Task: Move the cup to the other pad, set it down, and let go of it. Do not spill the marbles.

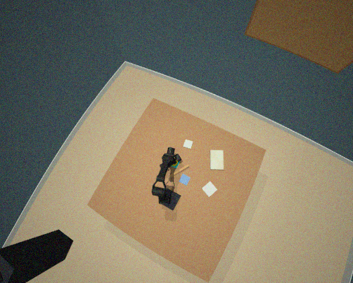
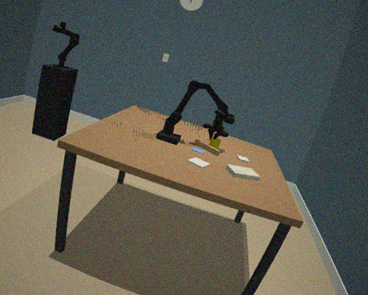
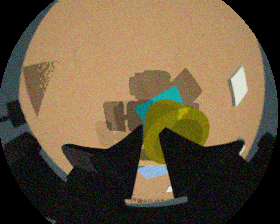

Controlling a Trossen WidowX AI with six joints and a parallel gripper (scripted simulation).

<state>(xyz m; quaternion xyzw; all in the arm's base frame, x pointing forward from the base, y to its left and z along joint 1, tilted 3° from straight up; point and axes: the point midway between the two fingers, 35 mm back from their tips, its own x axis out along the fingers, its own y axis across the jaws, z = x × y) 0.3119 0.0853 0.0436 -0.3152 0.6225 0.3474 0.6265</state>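
Now: the yellow cup 2 cm ahead of my gripper tip, 1 cm to the right of it and 1 cm below it. The rest, counted from my gripper tip: slab: 20 cm ahead, 37 cm to the right, 3 cm below; cyan pad: 3 cm ahead, 2 cm to the right, 5 cm below.
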